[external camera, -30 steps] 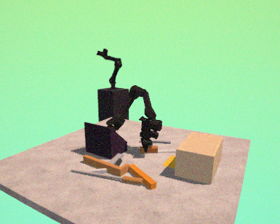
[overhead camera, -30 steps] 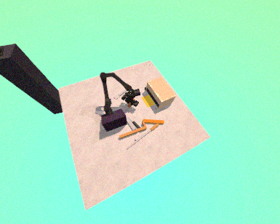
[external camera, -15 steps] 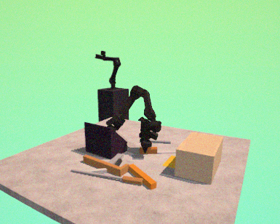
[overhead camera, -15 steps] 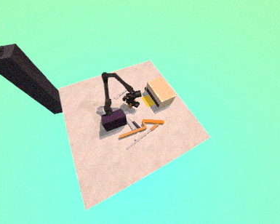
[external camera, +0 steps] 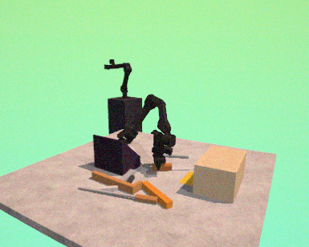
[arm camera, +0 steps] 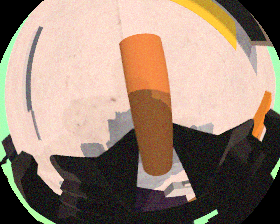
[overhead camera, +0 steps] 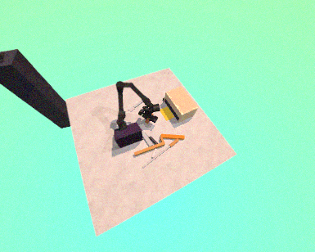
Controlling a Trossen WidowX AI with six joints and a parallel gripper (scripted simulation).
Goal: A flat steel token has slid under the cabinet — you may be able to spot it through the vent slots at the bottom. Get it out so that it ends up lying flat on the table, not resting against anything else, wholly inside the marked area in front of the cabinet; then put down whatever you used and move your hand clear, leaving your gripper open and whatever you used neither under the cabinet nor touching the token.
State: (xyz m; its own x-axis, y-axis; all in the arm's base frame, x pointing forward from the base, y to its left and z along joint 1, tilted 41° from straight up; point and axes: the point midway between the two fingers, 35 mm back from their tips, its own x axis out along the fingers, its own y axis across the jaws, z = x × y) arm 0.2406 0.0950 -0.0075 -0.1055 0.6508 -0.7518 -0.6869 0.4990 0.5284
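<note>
My gripper tip is now 190 mm to the left of the dark-handled tool and 30 mm past it. The rest, counted from my gripper tip: orange bar 240 mm to the right, 170 mm ahead, 10 mm above.
</note>
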